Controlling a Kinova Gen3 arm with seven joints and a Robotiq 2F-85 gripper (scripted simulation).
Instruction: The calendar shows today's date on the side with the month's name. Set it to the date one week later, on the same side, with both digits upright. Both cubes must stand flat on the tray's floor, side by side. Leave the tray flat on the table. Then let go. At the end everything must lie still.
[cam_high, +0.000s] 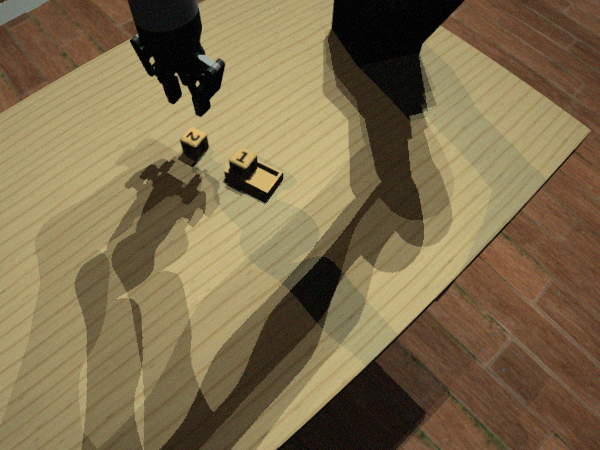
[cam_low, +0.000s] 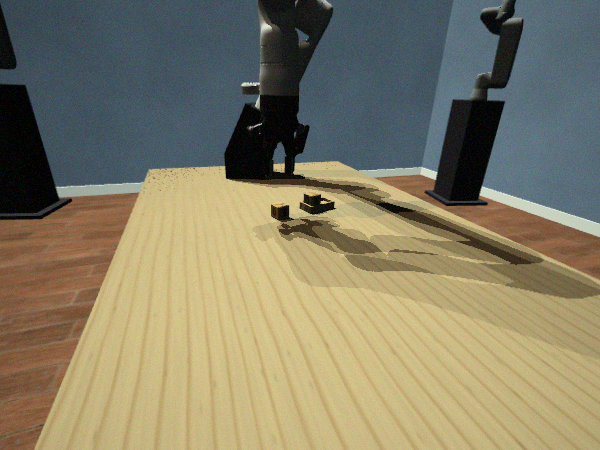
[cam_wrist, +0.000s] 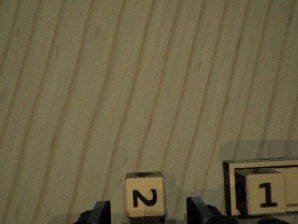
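Now: the wooden tray 50 mm behind my hand, 90 mm to the left of it and 100 mm below it. From my hand the other things lie so: cube 90 mm below.
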